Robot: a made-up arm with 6 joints. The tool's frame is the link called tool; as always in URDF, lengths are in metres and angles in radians.
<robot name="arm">
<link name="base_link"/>
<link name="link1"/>
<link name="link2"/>
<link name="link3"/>
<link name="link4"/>
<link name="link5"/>
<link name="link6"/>
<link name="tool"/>
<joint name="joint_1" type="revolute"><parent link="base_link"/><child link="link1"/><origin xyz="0 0 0.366"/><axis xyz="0 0 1"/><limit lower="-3.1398" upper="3.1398"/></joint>
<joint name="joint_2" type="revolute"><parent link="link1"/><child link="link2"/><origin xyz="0 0 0"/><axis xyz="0 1 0"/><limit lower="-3.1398" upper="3.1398"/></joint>
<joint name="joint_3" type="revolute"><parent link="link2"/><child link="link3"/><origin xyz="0 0 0.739"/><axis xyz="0 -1 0"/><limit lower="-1.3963" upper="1.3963"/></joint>
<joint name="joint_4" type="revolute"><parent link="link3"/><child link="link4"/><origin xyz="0 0 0"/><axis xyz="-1 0 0"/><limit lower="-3.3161" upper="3.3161"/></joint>
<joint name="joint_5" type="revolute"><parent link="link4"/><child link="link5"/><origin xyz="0.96 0 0"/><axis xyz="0 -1 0"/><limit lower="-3.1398" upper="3.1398"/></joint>
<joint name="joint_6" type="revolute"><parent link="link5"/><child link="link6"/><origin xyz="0 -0.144 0"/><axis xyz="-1 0 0"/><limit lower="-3.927" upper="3.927"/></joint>
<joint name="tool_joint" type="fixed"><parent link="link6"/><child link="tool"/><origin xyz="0 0 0"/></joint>
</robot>
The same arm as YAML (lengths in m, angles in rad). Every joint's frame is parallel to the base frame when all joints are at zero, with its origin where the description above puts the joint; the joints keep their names.
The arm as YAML. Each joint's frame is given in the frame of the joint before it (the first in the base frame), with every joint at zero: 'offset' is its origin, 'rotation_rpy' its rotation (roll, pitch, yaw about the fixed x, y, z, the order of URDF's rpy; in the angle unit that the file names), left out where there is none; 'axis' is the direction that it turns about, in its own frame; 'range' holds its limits. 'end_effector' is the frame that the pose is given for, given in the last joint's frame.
length_unit: m
angle_unit: rad
chain:
  - id: joint_1
    offset: [0.0, 0.0, 0.366]
    axis: "+z"
    range: [-3.1398, 3.1398]
  - id: joint_2
    offset: [0.0, 0.0, 0.0]
    axis: "+y"
    range: [-3.1398, 3.1398]
  - id: joint_3
    offset: [0.0, 0.0, 0.739]
    axis: "-y"
    range: [-1.3963, 1.3963]
  - id: joint_4
    offset: [0.0, 0.0, 0.0]
    axis: "-x"
    range: [-3.3161, 3.3161]
  - id: joint_5
    offset: [0.96, 0.0, 0.0]
    axis: "-y"
    range: [-3.1398, 3.1398]
  - id: joint_6
    offset: [0.0, -0.144, 0.0]
    axis: "-x"
    range: [-3.927, 3.927]
end_effector:
  offset: [0.0, 0.0, 0.0]

